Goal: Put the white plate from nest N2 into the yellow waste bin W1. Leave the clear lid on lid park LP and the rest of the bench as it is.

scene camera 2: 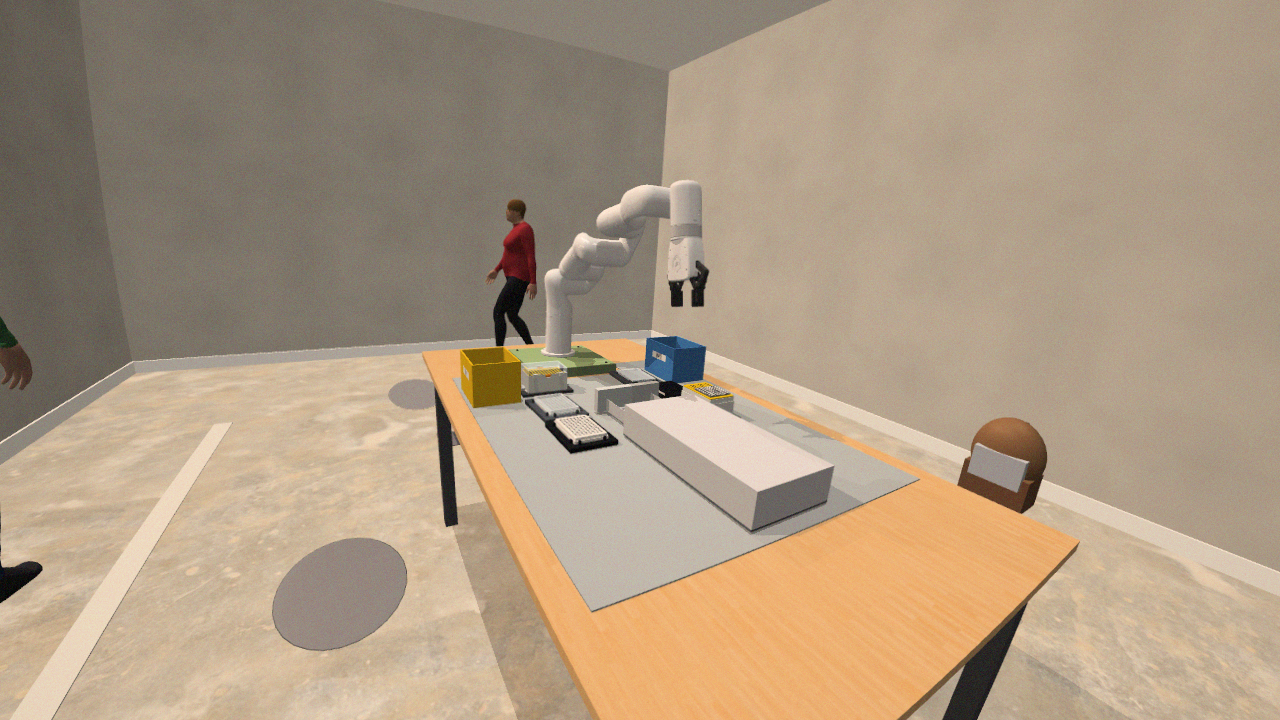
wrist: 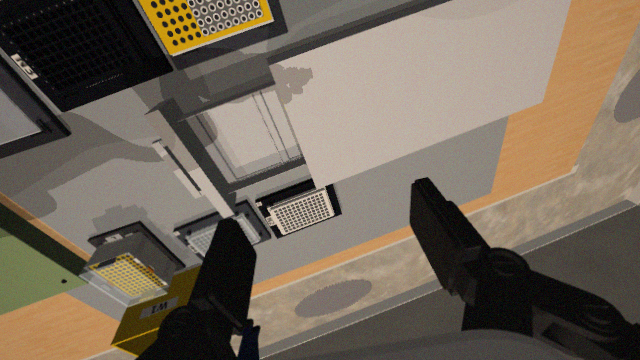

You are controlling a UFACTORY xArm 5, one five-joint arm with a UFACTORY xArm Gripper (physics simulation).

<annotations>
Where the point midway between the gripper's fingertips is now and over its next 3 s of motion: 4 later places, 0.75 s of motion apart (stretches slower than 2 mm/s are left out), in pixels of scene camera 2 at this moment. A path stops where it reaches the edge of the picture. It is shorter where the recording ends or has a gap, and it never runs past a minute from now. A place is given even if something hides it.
My gripper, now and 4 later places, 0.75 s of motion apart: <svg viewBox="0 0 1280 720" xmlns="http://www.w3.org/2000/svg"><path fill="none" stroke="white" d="M686 306L653 307L622 307L623 325L618 340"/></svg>
</annotations>
